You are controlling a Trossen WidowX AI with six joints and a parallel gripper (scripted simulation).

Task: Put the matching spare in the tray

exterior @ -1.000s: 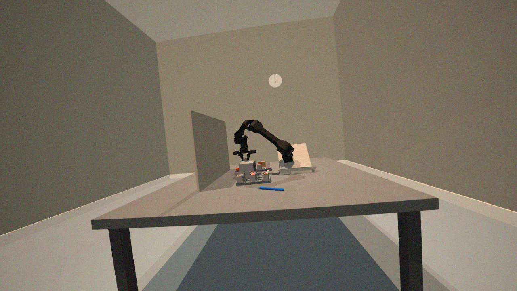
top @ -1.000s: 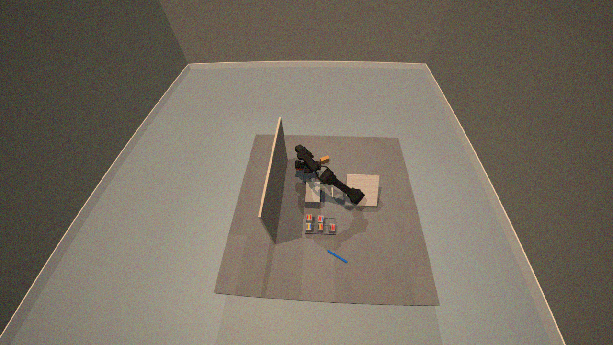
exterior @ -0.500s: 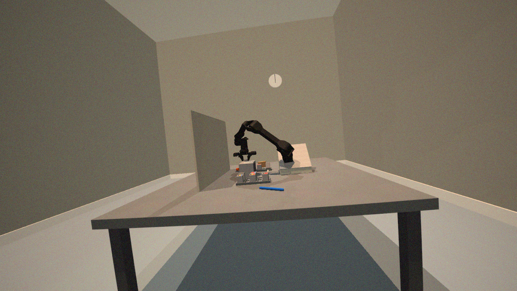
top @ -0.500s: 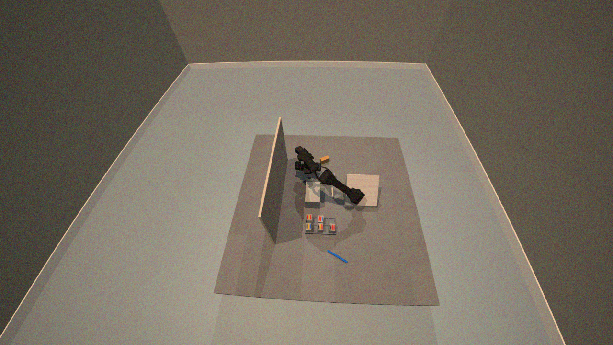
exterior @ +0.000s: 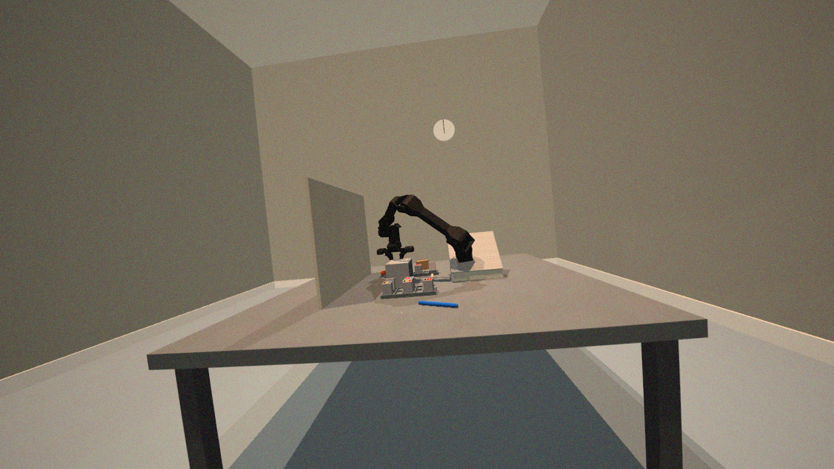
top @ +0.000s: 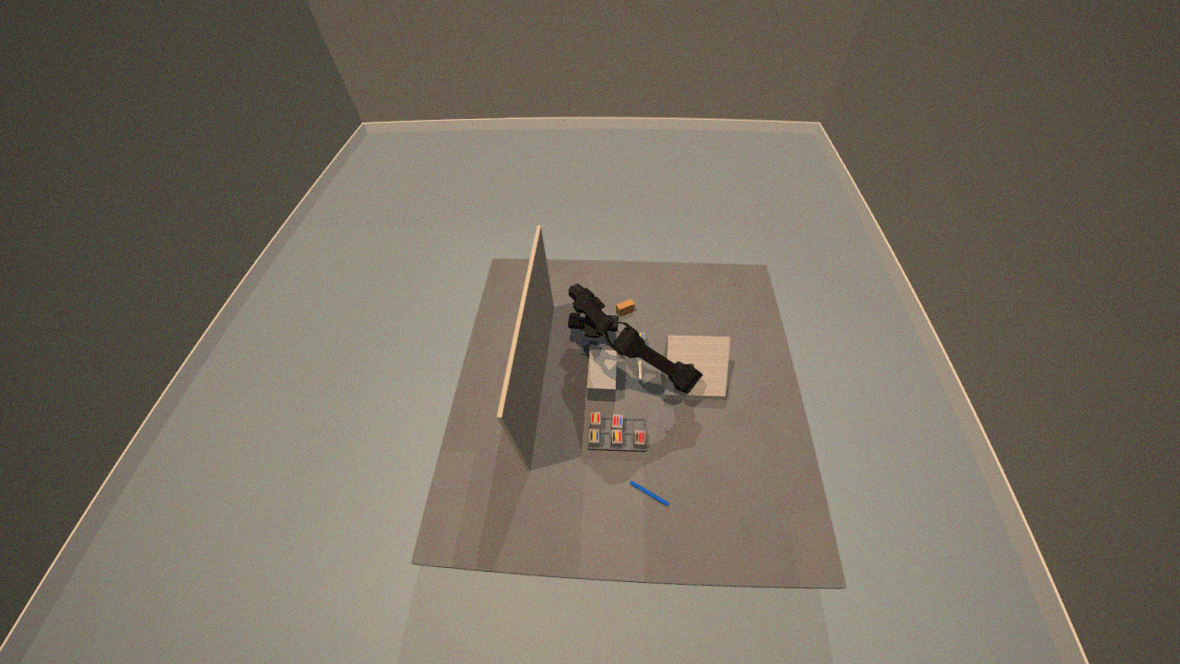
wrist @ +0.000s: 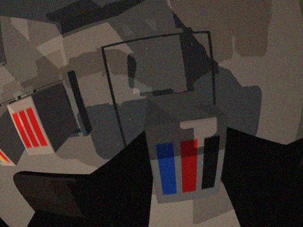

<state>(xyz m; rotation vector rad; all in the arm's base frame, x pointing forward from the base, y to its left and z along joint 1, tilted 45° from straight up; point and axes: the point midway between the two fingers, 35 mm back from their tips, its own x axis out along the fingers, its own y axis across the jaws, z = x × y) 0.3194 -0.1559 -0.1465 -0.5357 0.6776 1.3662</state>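
Right now my gripper tip is 40 mm above the wire-edged tray. Round my gripper tip: orange block (130 mm behind, 150 mm to the right, 20 mm below); then grey mounted unit (30 mm behind, 190 mm to the left); then upright panel (200 mm ahead, 170 mm to the left, 180 mm above).
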